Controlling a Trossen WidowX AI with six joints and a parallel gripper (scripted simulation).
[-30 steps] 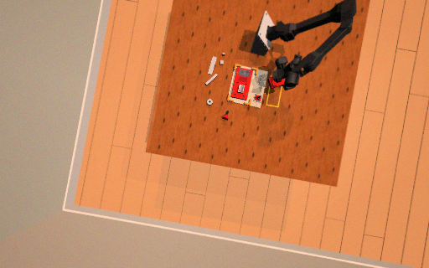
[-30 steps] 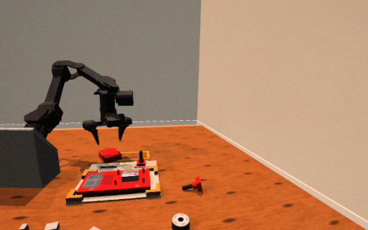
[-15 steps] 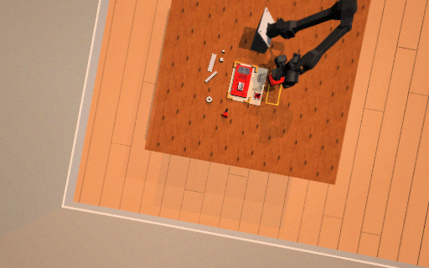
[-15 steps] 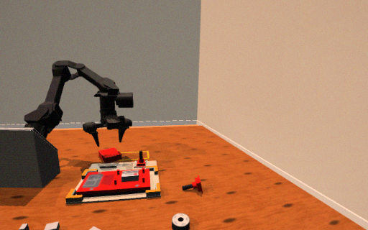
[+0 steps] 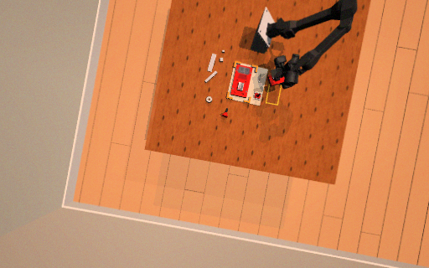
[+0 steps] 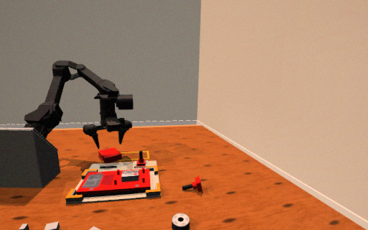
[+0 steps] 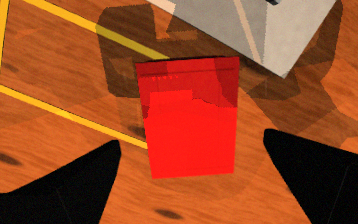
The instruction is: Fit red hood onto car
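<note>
The red hood is 4 cm below my gripper tip. Also, from my gripper tip: grey engine block 9 cm ahead, 22 cm to the right, 3 cm below.
</note>
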